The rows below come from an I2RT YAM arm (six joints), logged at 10 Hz.
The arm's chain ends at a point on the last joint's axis. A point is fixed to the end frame.
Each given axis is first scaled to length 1.
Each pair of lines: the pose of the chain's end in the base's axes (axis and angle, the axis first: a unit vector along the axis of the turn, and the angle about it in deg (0 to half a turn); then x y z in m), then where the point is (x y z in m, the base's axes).
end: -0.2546, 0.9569, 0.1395, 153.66, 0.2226, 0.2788, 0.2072
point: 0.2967 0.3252 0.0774
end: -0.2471, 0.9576, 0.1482, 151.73, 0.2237, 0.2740, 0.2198
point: 0.3018 0.3228 0.0933
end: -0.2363, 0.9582, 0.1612, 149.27, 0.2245, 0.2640, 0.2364
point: 0.3075 0.3160 0.1144
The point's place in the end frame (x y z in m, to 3 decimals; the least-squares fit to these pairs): -0.012 -0.018 0.155
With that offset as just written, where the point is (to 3 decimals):
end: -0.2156, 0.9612, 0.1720, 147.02, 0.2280, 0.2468, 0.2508
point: 0.316 0.300 0.133
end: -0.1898, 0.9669, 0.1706, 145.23, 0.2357, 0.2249, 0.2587
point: 0.329 0.275 0.143
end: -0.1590, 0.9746, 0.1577, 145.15, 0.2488, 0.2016, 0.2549
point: 0.344 0.245 0.139
